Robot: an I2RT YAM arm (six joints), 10 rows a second.
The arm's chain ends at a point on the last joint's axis. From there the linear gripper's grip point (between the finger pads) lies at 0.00 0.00 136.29 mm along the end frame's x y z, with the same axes.
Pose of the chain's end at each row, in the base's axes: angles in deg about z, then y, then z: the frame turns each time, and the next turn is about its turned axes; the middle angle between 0 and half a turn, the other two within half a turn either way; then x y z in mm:
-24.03, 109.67, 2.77, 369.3, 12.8, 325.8
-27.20, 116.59, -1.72, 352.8, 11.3, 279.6
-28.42, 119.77, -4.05, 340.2, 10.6, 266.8
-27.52, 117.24, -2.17, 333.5, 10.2, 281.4
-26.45, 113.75, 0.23, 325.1, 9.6, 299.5
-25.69, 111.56, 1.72, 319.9, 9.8, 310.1
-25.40, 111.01, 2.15, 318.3, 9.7, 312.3
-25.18, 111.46, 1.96, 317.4, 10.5, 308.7
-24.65, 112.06, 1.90, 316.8, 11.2, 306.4
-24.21, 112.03, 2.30, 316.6, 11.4, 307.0
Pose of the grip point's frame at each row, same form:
-24.03, 109.67, 2.77, 486.5, -39.5, 279.9
-27.20, 116.59, -1.72, 461.2, -44.4, 218.6
-28.42, 119.77, -4.05, 444.2, -45.7, 199.1
-27.52, 117.24, -2.17, 441.0, -45.8, 219.0
-26.45, 113.75, 0.23, 436.8, -46.0, 244.6
-25.69, 111.56, 1.72, 434.1, -45.1, 260.0
-25.40, 111.01, 2.15, 433.2, -44.9, 263.4
-25.18, 111.46, 1.96, 432.2, -43.5, 258.8
-24.65, 112.06, 1.90, 431.6, -41.5, 255.2
-24.21, 112.03, 2.30, 431.8, -40.4, 255.9

